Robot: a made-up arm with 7 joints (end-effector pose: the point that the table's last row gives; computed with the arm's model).
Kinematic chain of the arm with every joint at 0, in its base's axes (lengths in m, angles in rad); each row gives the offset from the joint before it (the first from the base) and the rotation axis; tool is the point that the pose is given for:
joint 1: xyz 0 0 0.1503 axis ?
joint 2: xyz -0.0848 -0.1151 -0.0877 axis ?
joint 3: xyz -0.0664 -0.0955 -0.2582 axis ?
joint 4: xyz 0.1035 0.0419 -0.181 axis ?
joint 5: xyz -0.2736 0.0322 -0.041 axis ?
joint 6: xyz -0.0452 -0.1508 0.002 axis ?
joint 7: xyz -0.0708 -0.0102 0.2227 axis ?
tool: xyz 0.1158 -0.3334 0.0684
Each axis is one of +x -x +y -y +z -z.
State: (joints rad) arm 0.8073 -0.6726 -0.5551 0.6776 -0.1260 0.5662 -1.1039
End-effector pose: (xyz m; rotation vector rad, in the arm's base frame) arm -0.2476 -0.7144 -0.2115 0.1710 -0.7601 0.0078
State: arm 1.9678 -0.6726 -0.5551 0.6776 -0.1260 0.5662 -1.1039
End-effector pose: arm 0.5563 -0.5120 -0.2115 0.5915 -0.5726 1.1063
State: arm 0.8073 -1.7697 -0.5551 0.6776 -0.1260 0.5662 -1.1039
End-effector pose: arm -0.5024 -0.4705 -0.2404 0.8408 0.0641 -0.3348
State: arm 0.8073 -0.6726 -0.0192 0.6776 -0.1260 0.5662 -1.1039
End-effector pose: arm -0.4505 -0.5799 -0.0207 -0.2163 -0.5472 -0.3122
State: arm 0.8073 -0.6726 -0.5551 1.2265 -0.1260 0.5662 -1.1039
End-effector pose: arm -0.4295 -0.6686 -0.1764 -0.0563 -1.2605 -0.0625
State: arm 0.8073 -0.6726 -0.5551 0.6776 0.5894 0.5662 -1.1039
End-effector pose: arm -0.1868 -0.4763 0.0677 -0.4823 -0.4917 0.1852
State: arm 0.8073 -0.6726 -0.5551 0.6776 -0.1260 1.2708 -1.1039
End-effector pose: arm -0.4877 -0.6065 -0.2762 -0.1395 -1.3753 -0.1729
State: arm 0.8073 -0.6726 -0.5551 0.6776 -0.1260 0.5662 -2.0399
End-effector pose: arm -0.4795 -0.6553 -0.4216 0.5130 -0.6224 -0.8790
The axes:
joint 1: +z
joint 2: -x
joint 3: -z
joint 4: -x
joint 5: +y
joint 6: -x
joint 7: +z

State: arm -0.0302 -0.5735 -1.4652 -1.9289 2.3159 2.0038 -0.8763
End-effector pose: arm -0.0168 0.0323 -0.0848 1.0296 -1.2507 2.5620
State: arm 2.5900 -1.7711 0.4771 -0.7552 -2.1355 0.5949 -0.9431
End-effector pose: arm -0.1133 -0.8366 0.5405 -0.2233 0.3424 -0.8404
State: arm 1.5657 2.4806 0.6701 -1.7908 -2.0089 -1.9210 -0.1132
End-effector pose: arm 0.3678 0.0302 0.7864 -0.6876 0.0163 -1.9540
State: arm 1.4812 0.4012 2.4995 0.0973 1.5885 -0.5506 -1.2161
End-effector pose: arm -0.1188 -0.3487 -0.0775 0.6268 1.7679 -1.9064
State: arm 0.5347 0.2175 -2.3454 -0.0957 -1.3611 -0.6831 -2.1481
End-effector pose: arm 0.6287 -0.4002 -0.7303 0.0768 1.5069 0.8396
